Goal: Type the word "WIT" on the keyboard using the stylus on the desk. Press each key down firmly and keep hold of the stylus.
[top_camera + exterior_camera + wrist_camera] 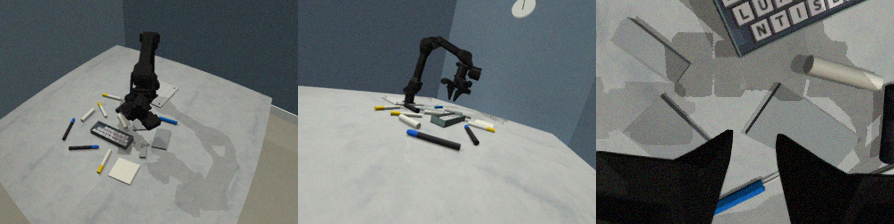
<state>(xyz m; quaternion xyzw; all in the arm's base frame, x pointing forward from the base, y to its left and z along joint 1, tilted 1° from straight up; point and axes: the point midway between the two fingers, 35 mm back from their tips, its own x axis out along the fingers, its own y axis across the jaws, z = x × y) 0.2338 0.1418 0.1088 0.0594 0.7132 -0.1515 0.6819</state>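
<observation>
Now: gripper tip 130 mm past the blue stylus, 70 mm above it and 10 mm to the right of it. Round my gripper tip: white pad 200 mm ahead, 80 mm below, 70 mm to the left; thin grey tip 120 mm behind, 70 mm below, 20 mm to the right; small grey block 70 mm to the left, 70 mm below, 70 mm ahead.
</observation>
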